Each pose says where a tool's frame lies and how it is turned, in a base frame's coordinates. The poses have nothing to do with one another.
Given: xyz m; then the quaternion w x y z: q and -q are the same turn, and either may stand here.
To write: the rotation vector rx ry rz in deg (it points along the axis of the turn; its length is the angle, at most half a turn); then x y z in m. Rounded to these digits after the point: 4 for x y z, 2 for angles.
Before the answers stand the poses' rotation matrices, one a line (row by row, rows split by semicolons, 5 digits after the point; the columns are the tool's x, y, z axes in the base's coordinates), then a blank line. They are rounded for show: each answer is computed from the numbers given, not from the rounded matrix.
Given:
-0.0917 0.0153 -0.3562 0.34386 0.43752 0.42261 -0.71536
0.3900 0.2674 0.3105 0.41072 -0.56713 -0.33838 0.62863
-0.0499 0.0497 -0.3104 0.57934 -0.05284 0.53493 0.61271
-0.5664 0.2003 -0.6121 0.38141 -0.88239 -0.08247 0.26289
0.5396 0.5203 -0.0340 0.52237 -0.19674 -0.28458 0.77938
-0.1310 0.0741 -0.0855 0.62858 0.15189 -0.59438 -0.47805
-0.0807 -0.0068 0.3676 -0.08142 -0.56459 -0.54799 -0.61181
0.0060 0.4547 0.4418 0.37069 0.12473 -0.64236 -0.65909
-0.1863 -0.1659 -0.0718 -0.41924 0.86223 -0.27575 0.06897
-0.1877 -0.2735 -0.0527 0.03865 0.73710 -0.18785 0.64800
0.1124 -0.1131 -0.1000 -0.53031 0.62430 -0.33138 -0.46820
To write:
-0.38067 0.86177 -0.33533; -0.12217 -0.40632 -0.90553; -0.91660 -0.30374 0.25996
-0.01935 -0.13257 -0.99098; 0.90019 -0.43362 0.04043; -0.43507 -0.89129 0.12773
-0.32314 -0.76647 0.55507; 0.65341 0.24358 0.71675; -0.68457 0.59429 0.42211
0.84817 -0.05500 -0.52685; 0.34608 -0.69545 0.62974; -0.40103 -0.71647 -0.57083
-0.37684 -0.70228 -0.60398; 0.92623 -0.29228 -0.23805; -0.00936 -0.64914 0.76061
-0.16364 0.42042 -0.89245; -0.78154 0.49680 0.37734; 0.60201 0.75923 0.24729
-0.34921 0.51915 0.78008; 0.71841 -0.38615 0.57860; 0.60161 0.76247 -0.23812
-0.69406 0.32839 -0.64065; -0.64888 0.10008 0.75428; 0.31182 0.93922 0.14363
0.83841 -0.41769 0.35015; -0.53335 -0.49640 0.68493; -0.11228 -0.76100 -0.63896
0.08962 -0.32702 0.94076; -0.22684 -0.92644 -0.30043; 0.96980 -0.18648 -0.15721
0.34195 -0.91034 -0.23313; 0.08282 -0.21792 0.97245; -0.93606 -0.35184 0.00088

65.13 62.91 -106.48 -0.0917 0.0153 -0.3562
-81.79 -48.80 90.66 0.3900 0.2674 0.3105
-7.08 71.66 82.08 -0.0499 0.0497 -0.3104
-129.01 -12.06 38.44 -0.5664 0.2003 -0.6121
-27.00 -39.05 106.95 0.5396 0.5203 -0.0340
19.94 -78.04 -62.76 -0.1310 0.0741 -0.0855
96.67 93.83 104.76 -0.0807 -0.0068 0.3676
18.33 -94.40 -96.86 0.0060 0.4547 0.4418
-123.87 39.61 -9.91 -0.1863 -0.1659 -0.0718
129.51 -33.01 113.85 -0.1877 -0.2735 -0.0527
-85.38 45.32 64.03 0.1124 -0.1131 -0.1000

